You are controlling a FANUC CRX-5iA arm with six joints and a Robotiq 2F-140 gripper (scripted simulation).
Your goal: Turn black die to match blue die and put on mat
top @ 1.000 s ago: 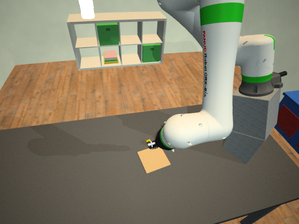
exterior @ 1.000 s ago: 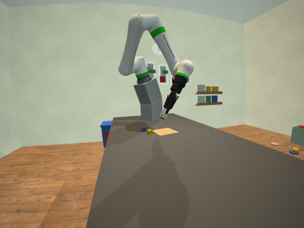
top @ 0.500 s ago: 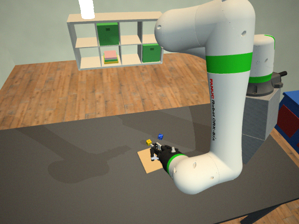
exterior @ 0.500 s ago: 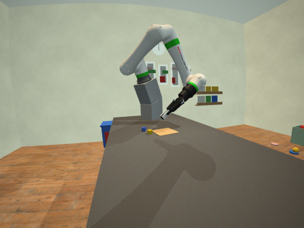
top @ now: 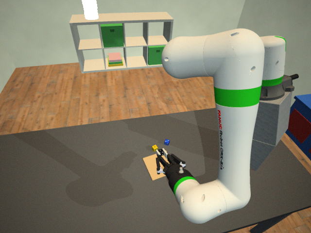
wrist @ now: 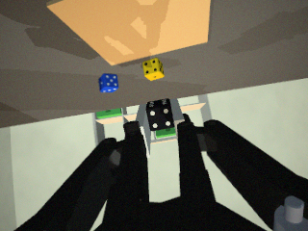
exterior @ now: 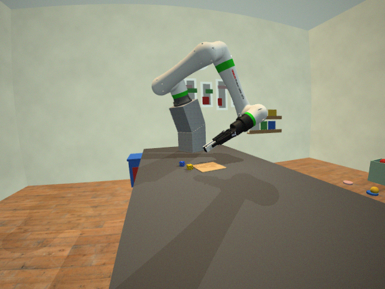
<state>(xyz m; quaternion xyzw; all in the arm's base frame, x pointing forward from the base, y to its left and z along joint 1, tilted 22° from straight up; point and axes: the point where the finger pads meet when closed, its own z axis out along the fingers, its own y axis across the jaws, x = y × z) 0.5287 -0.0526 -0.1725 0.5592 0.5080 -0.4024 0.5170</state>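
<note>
The tan mat lies 1 cm to the right of my hand and 11 cm below it. Round my hand: blue die (8 cm behind, 14 cm to the right, 10 cm below); then yellow die (12 cm to the right, 10 cm below); then black die (2 cm to the right, 1 cm below).
</note>
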